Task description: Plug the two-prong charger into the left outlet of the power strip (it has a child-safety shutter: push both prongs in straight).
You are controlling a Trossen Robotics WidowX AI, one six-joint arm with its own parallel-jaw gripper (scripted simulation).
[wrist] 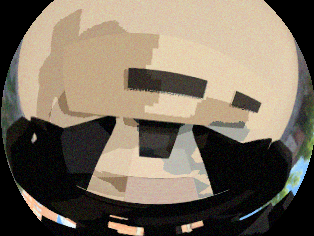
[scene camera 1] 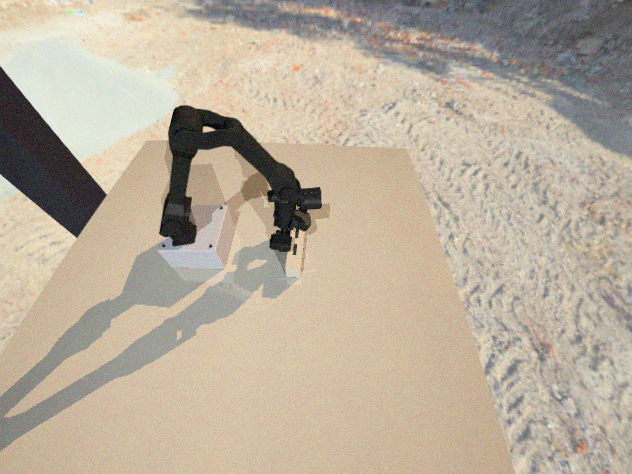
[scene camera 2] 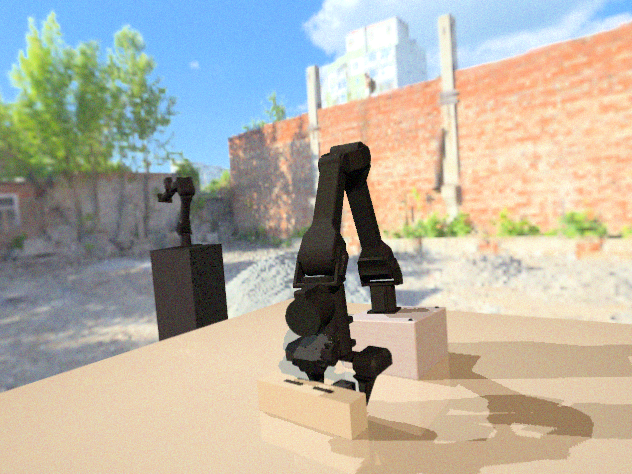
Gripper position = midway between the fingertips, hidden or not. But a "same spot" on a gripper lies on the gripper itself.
my gripper: wrist; scene camera 1 283,238; scene camera 2
same spot on my gripper: (scene camera 2: pixel 365 384) = (wrist: pixel 65 127)
